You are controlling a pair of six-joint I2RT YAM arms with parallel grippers.
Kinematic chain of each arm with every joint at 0, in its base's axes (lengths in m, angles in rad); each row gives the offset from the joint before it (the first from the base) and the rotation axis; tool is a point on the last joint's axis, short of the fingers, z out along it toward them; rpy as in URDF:
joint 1: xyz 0 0 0.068 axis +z
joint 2: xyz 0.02 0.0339 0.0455 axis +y
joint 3: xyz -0.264 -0.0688 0 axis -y
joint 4: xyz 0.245 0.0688 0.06 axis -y
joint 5: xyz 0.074 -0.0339 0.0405 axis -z
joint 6: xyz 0.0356 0 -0.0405 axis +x
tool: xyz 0 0 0 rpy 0 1.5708 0
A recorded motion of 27 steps. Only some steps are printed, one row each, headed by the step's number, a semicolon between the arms.
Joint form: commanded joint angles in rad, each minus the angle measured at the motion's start. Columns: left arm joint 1, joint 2, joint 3, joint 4, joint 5, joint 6; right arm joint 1, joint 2, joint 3, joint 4, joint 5, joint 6.
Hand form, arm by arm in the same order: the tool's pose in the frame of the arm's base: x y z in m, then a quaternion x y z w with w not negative. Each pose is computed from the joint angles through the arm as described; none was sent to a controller.
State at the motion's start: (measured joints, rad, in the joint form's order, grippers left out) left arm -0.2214 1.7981 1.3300 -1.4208 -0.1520 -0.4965; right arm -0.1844 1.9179 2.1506 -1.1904 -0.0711 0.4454
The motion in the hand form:
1: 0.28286 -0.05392 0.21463 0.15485 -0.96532 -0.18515 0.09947; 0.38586 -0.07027 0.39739 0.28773 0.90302 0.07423 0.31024
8: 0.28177 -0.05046 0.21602 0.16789 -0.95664 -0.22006 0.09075; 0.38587 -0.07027 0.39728 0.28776 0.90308 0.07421 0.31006
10: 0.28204 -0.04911 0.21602 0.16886 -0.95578 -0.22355 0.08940; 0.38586 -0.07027 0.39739 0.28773 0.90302 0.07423 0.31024
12: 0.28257 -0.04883 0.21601 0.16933 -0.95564 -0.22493 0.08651; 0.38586 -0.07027 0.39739 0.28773 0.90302 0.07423 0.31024
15: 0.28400 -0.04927 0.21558 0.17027 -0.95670 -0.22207 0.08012; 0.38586 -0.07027 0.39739 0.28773 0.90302 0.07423 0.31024
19: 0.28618 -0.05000 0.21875 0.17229 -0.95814 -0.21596 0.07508; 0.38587 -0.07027 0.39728 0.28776 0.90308 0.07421 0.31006
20: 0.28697 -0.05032 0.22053 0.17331 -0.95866 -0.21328 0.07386; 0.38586 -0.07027 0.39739 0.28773 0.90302 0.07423 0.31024
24: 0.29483 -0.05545 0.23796 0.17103 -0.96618 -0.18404 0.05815; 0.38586 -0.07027 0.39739 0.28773 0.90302 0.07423 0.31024
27: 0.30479 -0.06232 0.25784 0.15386 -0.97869 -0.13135 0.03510; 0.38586 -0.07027 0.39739 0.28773 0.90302 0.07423 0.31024
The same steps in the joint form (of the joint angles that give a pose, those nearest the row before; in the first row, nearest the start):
1: 0.0004 -0.0103 0.0008 -0.0255 -0.1152 -0.0877; -0.0019 -0.0187 0.0107 0.0038 0.0030 0.0080
8: 0.0034 -0.0103 0.0008 -0.0454 -0.1820 -0.1290; -0.0019 -0.0187 0.0103 0.0038 0.0030 0.0080
10: 0.0072 -0.0103 0.0004 -0.0450 -0.1904 -0.1289; -0.0019 -0.0187 0.0107 0.0038 0.0030 0.0080
12: 0.0080 -0.0103 0.0008 -0.0412 -0.1953 -0.1293; -0.0019 -0.0187 0.0107 0.0038 0.0030 0.0080
15: 0.0076 -0.0103 0.0012 -0.0271 -0.1949 -0.1286; -0.0019 -0.0187 0.0107 0.0038 0.0030 0.0080
19: 0.0076 -0.0103 0.0164 -0.0275 -0.1873 -0.1282; -0.0019 -0.0187 0.0103 0.0038 0.0030 0.0080
20: 0.0076 -0.0103 0.0244 -0.0309 -0.1831 -0.1286; -0.0019 -0.0187 0.0107 0.0038 0.0030 0.0080
24: 0.0012 -0.0103 0.1030 -0.0534 -0.1415 -0.1125; -0.0019 -0.0187 0.0107 0.0038 0.0030 0.0080
27: -0.0050 -0.0103 0.1930 -0.0515 -0.0652 -0.0599; -0.0019 -0.0187 0.0107 0.0038 0.0030 0.0080

